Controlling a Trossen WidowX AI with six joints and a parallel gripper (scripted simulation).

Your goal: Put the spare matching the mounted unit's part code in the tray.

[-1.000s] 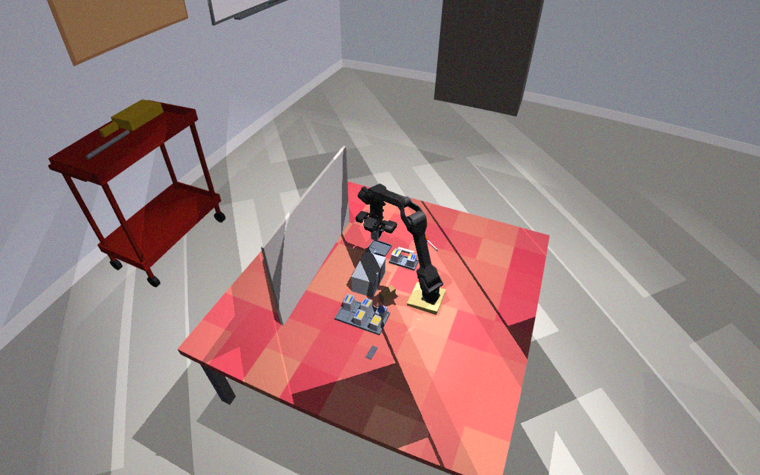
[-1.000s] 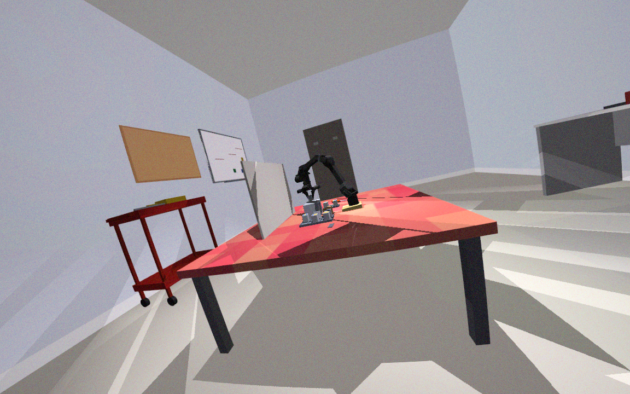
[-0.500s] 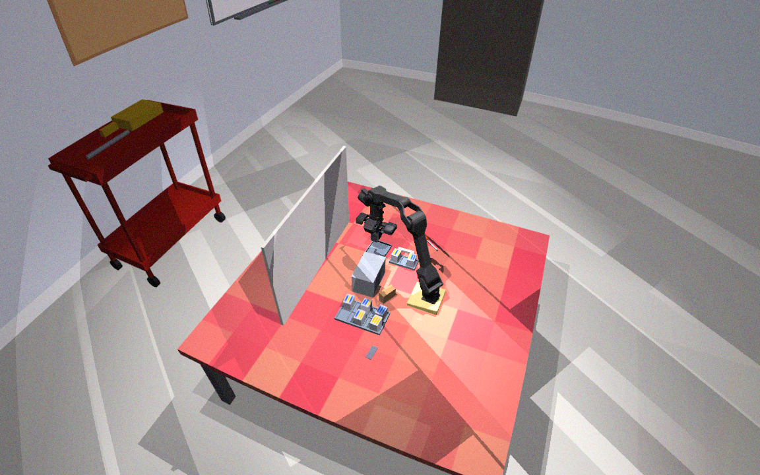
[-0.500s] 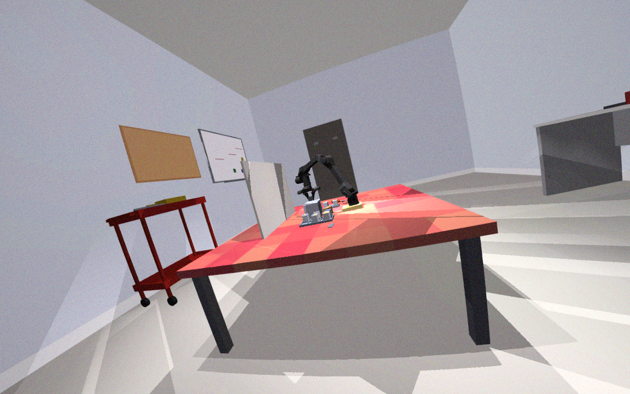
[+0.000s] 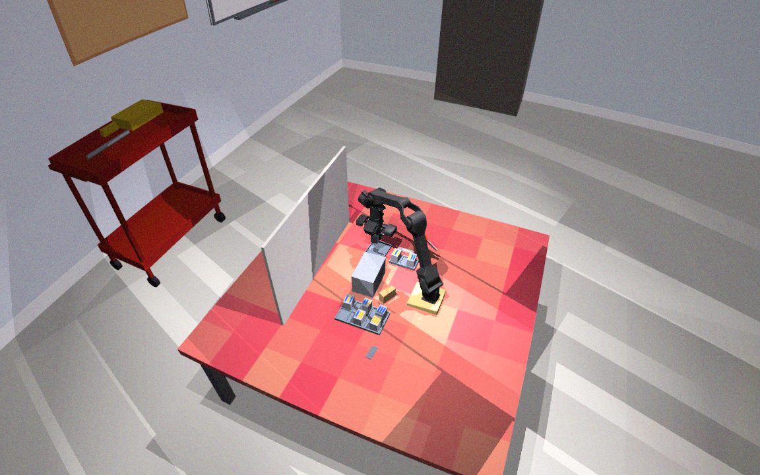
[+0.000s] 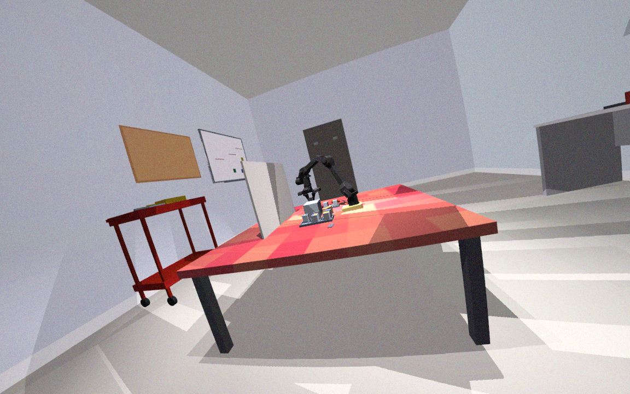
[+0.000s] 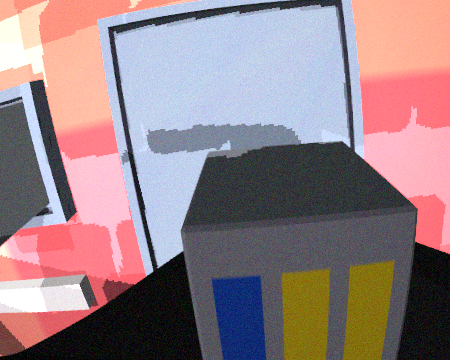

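Right now my gripper tip is 10 mm past the light grey tray and 70 mm above it. Also, from my gripper tip: grey upright panel 170 mm ahead, 240 mm to the left, 150 mm above; then brown block 190 mm behind, 230 mm to the left, 50 mm below.
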